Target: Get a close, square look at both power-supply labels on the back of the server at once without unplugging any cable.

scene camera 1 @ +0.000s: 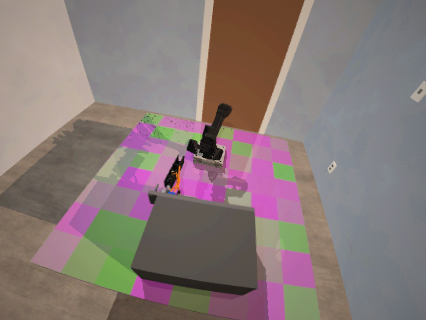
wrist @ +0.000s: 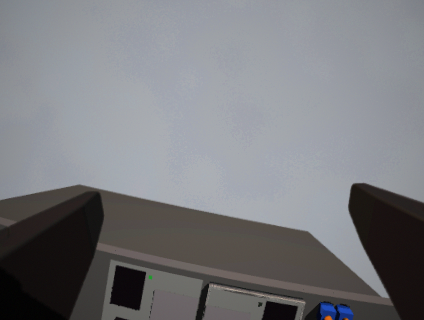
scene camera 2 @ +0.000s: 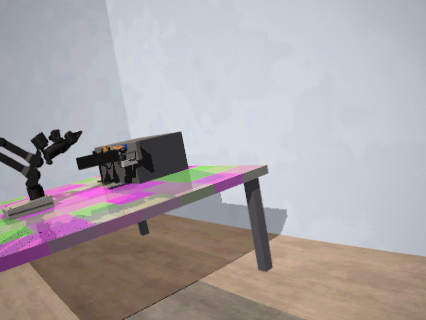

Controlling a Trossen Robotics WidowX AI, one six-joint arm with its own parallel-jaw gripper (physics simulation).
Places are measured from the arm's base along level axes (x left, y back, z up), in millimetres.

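Pixels of known places: gripper, fingertip midpoint: (scene camera 1: 205, 156) (wrist: 227, 201) (scene camera 2: 78, 134); arm's base, link origin: (scene camera 1: 207, 155) (scene camera 2: 37, 198).
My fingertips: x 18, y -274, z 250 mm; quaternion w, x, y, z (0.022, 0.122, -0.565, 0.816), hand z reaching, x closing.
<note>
For each thing: its top centre in the pictures, then the offset to it from my fingertips. "spot": a spot on its surface instead. Level surfaces: height alone.
- left power-supply label, surface spot: (wrist: 175, 305) spot: dy -177, dx +32, dz -126 mm
- right power-supply label, surface spot: (wrist: 227, 313) spot: dy -170, dx -15, dz -119 mm
- black folding bracket, top centre: (scene camera 2: 98, 149) (scene camera 1: 174, 167) dy -29, dx -148, dz -92 mm
- green checkered table, surface height: dz -298 mm
The dark grey server (scene camera 1: 200, 240) (scene camera 2: 162, 155) (wrist: 200, 230) sits on the table, its back toward the arm. In the wrist view, its back is low in the picture and slants down to the right. The left power-supply label (wrist: 175, 305) and right power-supply label (wrist: 227, 313) are pale blank-looking patches, both cut off by the bottom edge; no writing is readable. Two blue plugs (wrist: 335, 310) are at lower right. Orange cables (scene camera 1: 178, 176) (scene camera 2: 114, 148) run behind the server. My gripper (scene camera 2: 79, 134) (wrist: 227, 201) is open and empty, apart from the server and above the table.
A black folding bracket (scene camera 1: 172, 172) (scene camera 2: 92, 160) sticks out from the server's back toward the arm, beside the orange cables. The arm's pale base (scene camera 1: 209, 159) (scene camera 2: 28, 206) stands on the pink and green checkered table (scene camera 1: 115, 250) (scene camera 2: 160, 202). Walls stand around the table.
</note>
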